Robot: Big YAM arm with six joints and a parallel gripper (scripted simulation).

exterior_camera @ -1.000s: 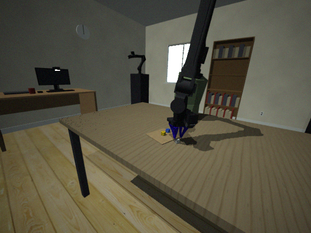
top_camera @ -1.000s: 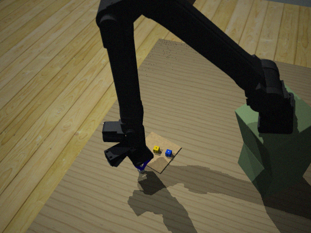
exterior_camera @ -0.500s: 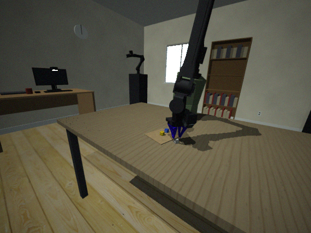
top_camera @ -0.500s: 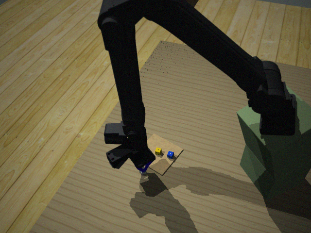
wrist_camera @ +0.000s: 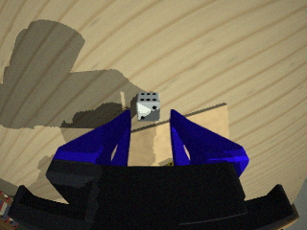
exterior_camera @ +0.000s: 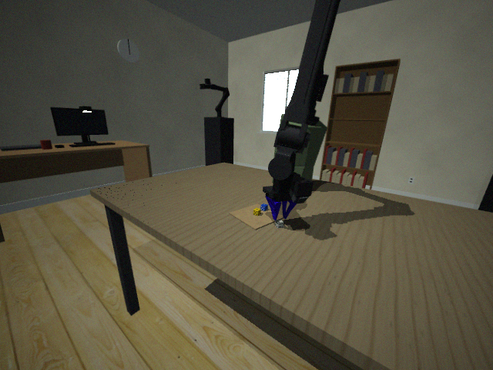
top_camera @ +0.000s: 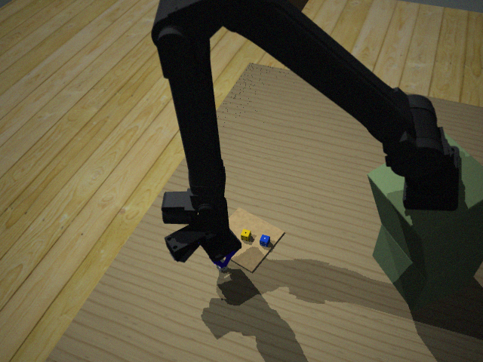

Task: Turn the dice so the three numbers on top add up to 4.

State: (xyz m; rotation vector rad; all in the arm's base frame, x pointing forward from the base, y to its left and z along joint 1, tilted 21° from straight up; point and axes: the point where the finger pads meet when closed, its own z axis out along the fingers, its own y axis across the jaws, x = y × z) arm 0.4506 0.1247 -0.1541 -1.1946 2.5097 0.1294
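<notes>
Right now the white die is 30 mm below my hand. From my hand the other things lie so: tan mat 30 mm behind, 100 mm to the right, 30 mm below; blue die 80 mm behind, 100 mm to the right, 20 mm below; yellow die 30 mm behind, 100 mm to the right, 20 mm below.
</notes>
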